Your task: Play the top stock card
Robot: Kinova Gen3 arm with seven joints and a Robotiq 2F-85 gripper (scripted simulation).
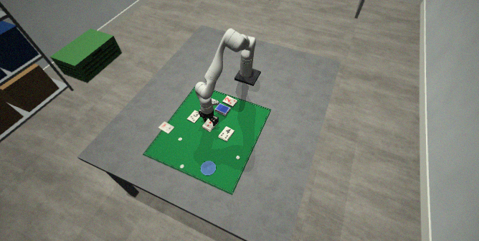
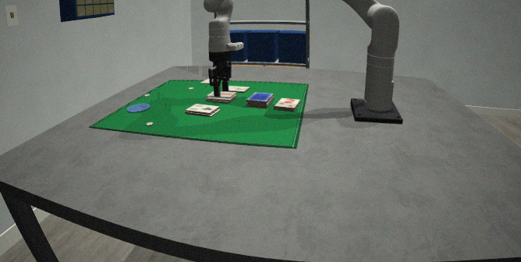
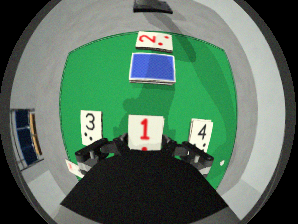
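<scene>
Now: hand 30 mm short of the green mat, 30 mm to the right of it and 40 mm above it.
</scene>
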